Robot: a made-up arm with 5 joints. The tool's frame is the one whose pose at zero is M. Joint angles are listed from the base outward.
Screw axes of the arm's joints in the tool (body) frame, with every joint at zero. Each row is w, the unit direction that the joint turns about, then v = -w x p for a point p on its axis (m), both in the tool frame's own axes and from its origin. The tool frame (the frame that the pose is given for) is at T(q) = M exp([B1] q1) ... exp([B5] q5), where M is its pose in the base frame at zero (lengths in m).
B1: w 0 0 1 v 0.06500 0.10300 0.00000
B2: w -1 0 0 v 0.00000 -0.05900 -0.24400
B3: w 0 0 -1 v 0.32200 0.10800 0.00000
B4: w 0 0 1 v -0.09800 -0.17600 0.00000
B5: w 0 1 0 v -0.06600 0.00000 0.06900
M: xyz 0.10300 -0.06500 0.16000 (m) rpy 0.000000 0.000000 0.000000 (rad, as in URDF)
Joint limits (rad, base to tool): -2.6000..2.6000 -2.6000..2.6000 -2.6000..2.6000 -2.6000..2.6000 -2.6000..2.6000
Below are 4 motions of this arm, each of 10 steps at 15 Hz.
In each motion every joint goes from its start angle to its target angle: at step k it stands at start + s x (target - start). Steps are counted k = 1, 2, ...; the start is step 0. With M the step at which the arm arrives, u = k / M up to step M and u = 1 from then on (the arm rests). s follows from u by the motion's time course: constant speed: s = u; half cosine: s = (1 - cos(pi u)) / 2; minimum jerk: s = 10 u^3 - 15 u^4 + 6 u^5.
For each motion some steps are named. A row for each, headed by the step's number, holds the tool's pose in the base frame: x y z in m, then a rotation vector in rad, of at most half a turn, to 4 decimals.
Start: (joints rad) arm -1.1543 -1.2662 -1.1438 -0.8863 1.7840
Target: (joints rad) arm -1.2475 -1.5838 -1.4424 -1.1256 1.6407
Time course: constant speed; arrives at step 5
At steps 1, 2, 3, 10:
1: -0.3961 -0.0003 0.3543 1.2174 0.6178 0.2974
2: -0.4089 0.0139 0.3364 1.2236 0.5272 0.3077
3: -0.4191 0.0285 0.3174 1.2287 0.4359 0.3168
10: -0.4312 0.0587 0.2769 1.2354 0.2516 0.3315

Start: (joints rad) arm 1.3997 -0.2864 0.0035 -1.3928 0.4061
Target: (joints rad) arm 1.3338 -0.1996 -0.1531 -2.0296 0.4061
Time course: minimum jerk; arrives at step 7
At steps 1, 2, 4, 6, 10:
1: 0.0197 0.3455 0.2935 0.0492 0.6864 0.0005
2: 0.0259 0.3527 0.2890 0.0542 0.6770 -0.0668
4: 0.0589 0.3758 0.2699 0.0793 0.6346 -0.3362
6: 0.0893 0.3855 0.2559 0.1020 0.6004 -0.5257
10: 0.0915 0.3859 0.2549 0.1037 0.5979 -0.5385

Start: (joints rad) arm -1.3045 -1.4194 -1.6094 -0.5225 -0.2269
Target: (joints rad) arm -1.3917 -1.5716 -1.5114 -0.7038 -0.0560
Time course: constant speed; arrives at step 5
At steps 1, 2, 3, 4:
1: -0.2879 0.1142 0.1082 0.5462 -1.5290 -0.2977
2: -0.2846 0.1245 0.1219 0.5838 -1.5141 -0.3481
3: -0.2817 0.1342 0.1360 0.6244 -1.4992 -0.3956
4: -0.2794 0.1431 0.1506 0.6677 -1.4842 -0.4399

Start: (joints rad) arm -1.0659 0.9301 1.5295 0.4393 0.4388
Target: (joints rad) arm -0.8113 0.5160 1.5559 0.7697 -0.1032
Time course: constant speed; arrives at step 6
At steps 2, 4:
2: -0.0062 -0.5026 0.1385 -0.6841 0.1547 -1.9586
4: 0.0202 -0.4939 0.1392 -0.6796 0.0567 -1.7402

